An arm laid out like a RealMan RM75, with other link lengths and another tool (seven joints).
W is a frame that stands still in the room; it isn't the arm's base.
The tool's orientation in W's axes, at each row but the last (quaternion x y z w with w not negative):
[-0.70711 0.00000 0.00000 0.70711]
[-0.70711 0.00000 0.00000 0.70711]
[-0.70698 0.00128 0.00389 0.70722]
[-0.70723 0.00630 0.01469 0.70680]
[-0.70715 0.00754 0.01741 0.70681]
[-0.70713 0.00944 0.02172 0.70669]
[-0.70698 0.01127 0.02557 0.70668]
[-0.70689 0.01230 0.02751 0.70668]
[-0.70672 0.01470 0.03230 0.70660]
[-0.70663 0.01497 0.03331 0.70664]
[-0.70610 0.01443 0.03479 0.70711]
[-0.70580 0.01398 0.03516 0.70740]
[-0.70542 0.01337 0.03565 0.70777]
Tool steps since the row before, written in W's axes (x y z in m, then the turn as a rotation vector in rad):
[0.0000 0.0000 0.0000 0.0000 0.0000 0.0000]
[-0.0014 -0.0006 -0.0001 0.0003 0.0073 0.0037]
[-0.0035 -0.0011 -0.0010 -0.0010 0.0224 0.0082]
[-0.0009 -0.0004 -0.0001 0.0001 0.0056 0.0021]
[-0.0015 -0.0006 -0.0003 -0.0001 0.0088 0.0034]
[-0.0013 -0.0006 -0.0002 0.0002 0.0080 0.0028]
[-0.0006 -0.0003 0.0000 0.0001 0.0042 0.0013]
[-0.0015 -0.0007 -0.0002 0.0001 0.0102 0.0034]
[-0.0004 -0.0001 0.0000 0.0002 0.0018 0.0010]
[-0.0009 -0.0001 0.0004 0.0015 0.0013 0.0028]
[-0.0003 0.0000 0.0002 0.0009 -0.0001 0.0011]
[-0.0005 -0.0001 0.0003 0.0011 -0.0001 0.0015]
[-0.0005 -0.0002 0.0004 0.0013 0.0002 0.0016]
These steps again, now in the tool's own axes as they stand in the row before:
[0.0000 0.0000 0.0000 0.0000 0.0000 0.0000]
[-0.0014 0.0001 -0.0006 0.0003 -0.0037 0.0073]
[-0.0035 0.0010 -0.0011 -0.0010 -0.0082 0.0224]
[-0.0009 0.0001 -0.0004 0.0001 -0.0021 0.0056]
[-0.0015 0.0004 -0.0006 -0.0001 -0.0034 0.0088]
[-0.0013 0.0003 -0.0006 0.0002 -0.0028 0.0080]
[-0.0006 0.0000 -0.0003 0.0001 -0.0013 0.0042]
[-0.0015 0.0003 -0.0007 0.0001 -0.0034 0.0102]
[-0.0004 0.0000 -0.0001 0.0002 -0.0010 0.0018]
[-0.0009 -0.0003 -0.0001 0.0013 -0.0029 0.0013]
[-0.0003 -0.0002 0.0000 0.0008 -0.0012 -0.0001]
[-0.0005 -0.0003 -0.0001 0.0010 -0.0016 -0.0001]
[-0.0005 -0.0004 -0.0002 0.0012 -0.0017 0.0002]

